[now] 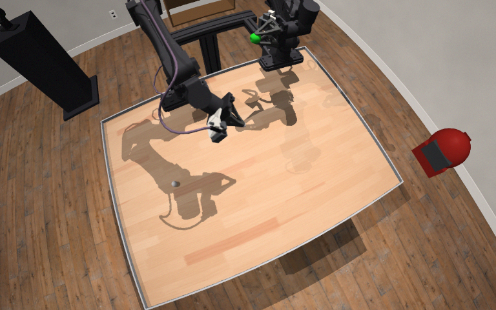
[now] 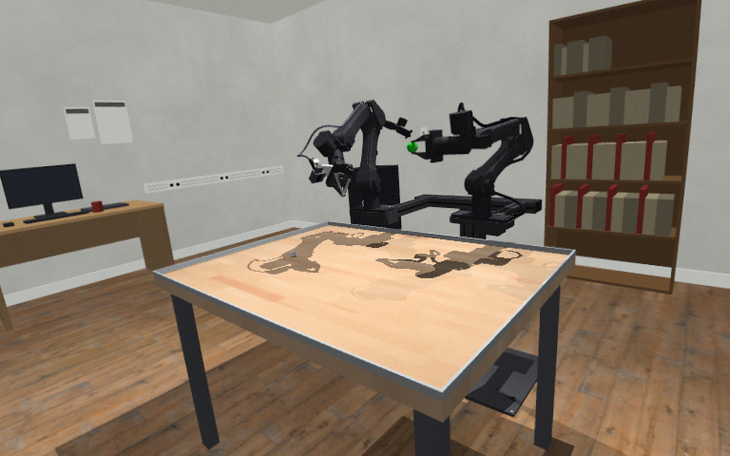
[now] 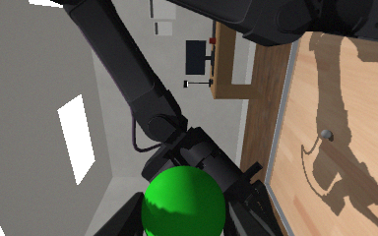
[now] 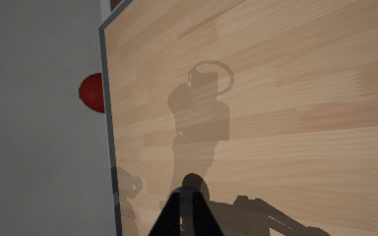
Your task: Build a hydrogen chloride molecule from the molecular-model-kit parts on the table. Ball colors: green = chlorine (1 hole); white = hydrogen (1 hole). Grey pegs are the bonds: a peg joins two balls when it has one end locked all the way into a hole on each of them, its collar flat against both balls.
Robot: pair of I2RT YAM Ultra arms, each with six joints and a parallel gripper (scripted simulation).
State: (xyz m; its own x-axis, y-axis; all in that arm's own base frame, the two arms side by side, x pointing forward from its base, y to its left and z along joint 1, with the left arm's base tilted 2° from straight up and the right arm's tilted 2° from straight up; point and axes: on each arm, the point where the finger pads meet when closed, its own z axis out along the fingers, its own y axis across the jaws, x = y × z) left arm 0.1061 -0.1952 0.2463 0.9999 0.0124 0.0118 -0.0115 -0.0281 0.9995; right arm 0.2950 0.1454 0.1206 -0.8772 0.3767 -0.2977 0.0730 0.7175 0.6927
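Note:
The green ball is 200 mm behind my right hand, 150 mm to the left of it and 130 mm above it. From my right hand the other things lie so: grey peg 10 mm to the left, 10 mm below; then white ball 310 mm to the right, 250 mm below, 10 mm behind.
Right now my left hand is 1 cm to the left of the green ball. Also, from my left hand: grey peg: 21 cm ahead, 15 cm to the right, 14 cm below; white ball: 19 cm ahead, 46 cm to the right, 38 cm below.

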